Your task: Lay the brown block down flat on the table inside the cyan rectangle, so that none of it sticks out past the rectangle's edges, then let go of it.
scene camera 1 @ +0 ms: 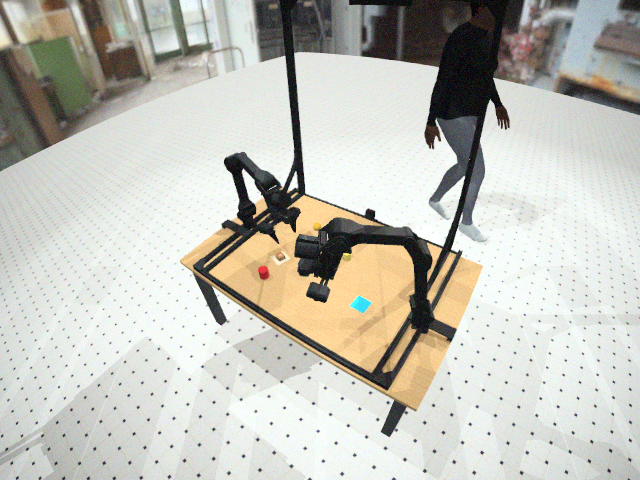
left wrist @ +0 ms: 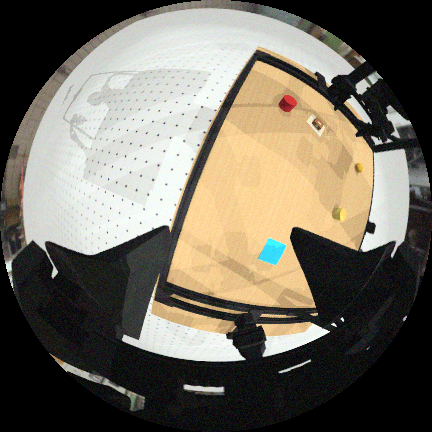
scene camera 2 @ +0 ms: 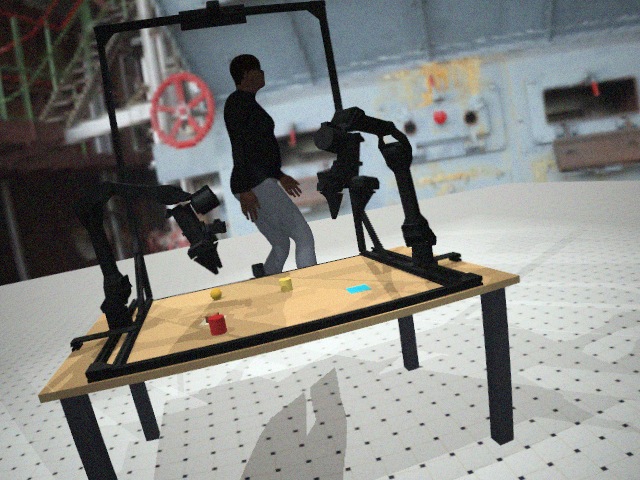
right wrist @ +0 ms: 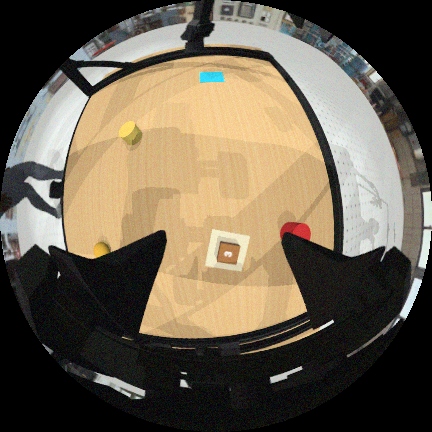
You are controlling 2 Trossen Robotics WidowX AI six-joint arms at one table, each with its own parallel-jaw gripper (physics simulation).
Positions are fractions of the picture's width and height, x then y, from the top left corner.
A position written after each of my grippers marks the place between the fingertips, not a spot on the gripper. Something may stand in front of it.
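Observation:
Through scene camera 2 I can see my left gripper (scene camera 2: 0.54,0.46), which is open and has nothing in its grasp, and my right gripper (scene camera 2: 0.34,0.56), open as well and holding nothing. Scene camera 1 gives me the left gripper (scene camera 1: 0.50,0.60) and the right gripper (scene camera 1: 0.45,0.50) again. In the left wrist view I find my left gripper (left wrist: 0.54,0.54), and my right gripper (left wrist: 0.80,0.28) is visible there too. The right wrist view has my right gripper (right wrist: 0.52,0.55) together with a pale flat tile (right wrist: 0.50,0.55).

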